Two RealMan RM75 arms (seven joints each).
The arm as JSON. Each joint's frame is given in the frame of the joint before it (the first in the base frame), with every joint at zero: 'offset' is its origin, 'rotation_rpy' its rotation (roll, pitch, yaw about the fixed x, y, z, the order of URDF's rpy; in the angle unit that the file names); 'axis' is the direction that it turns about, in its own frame. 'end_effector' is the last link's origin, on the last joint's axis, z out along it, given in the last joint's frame.
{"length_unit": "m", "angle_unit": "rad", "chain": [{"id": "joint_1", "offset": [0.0, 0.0, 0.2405], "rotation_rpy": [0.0, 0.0, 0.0], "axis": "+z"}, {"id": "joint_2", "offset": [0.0, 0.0, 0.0], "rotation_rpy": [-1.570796, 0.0, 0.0], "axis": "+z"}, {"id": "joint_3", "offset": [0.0, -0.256, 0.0], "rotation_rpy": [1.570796, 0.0, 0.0], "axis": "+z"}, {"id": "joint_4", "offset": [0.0, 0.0, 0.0], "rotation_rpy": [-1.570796, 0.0, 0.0], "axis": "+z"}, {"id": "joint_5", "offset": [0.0, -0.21, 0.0], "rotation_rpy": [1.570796, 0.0, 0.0], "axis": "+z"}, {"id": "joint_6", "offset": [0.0, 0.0, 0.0], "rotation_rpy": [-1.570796, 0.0, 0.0], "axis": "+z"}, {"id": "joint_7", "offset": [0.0, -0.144, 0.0], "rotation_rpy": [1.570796, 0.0, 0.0], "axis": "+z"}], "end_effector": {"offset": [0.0, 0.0, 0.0], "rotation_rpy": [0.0, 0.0, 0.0]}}
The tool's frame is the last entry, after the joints.
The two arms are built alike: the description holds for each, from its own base.
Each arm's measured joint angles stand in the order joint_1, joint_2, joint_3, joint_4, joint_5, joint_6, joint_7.
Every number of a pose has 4 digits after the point. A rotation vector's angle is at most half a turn.
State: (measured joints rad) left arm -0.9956 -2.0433 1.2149 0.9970 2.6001 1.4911 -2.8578; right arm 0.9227 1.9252 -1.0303 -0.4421 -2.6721 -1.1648 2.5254
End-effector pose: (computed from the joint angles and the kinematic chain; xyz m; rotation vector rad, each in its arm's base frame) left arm -0.1100 0.4225 -0.0025 -2.4388 -1.2400 0.3362; right arm 0.2704 0.4189 0.0059 -2.2796 1.3997 -0.4577
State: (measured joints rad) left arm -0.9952 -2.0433 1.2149 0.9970 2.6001 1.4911 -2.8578; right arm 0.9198 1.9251 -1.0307 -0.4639 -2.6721 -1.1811 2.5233
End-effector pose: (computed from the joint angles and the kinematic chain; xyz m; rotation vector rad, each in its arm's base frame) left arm -0.1102 0.4224 -0.0025 -2.4386 -1.2405 0.3363; right arm 0.2677 0.4199 0.0085 -2.2875 1.3891 -0.4561
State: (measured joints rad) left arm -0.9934 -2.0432 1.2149 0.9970 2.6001 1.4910 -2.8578; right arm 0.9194 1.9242 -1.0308 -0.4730 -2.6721 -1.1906 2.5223
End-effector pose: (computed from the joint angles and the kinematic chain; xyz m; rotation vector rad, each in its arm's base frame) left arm -0.1109 0.4223 -0.0025 -2.4375 -1.2427 0.3367; right arm 0.2663 0.4202 0.0099 -2.2919 1.3852 -0.4569
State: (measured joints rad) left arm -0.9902 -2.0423 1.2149 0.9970 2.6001 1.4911 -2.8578; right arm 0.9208 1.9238 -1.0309 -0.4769 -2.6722 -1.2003 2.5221
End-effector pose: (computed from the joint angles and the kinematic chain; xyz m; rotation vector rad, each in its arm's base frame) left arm -0.1124 0.4221 -0.0021 -2.4349 -1.2465 0.3377; right arm 0.2650 0.4200 0.0104 -2.2975 1.3857 -0.4605
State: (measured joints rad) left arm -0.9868 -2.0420 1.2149 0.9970 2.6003 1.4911 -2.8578; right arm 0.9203 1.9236 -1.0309 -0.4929 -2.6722 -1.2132 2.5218
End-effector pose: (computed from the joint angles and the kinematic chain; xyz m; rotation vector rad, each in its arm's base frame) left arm -0.1139 0.4218 -0.0019 -2.4326 -1.2506 0.3389; right arm 0.2624 0.4210 0.0123 -2.3034 1.3780 -0.4589
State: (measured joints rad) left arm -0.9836 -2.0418 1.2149 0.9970 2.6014 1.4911 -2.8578; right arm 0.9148 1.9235 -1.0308 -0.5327 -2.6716 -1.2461 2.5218
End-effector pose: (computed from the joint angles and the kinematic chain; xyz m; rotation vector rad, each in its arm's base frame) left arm -0.1154 0.4215 -0.0018 -2.4299 -1.2541 0.3408; right arm 0.2574 0.4219 0.0170 -2.3159 1.3656 -0.4562
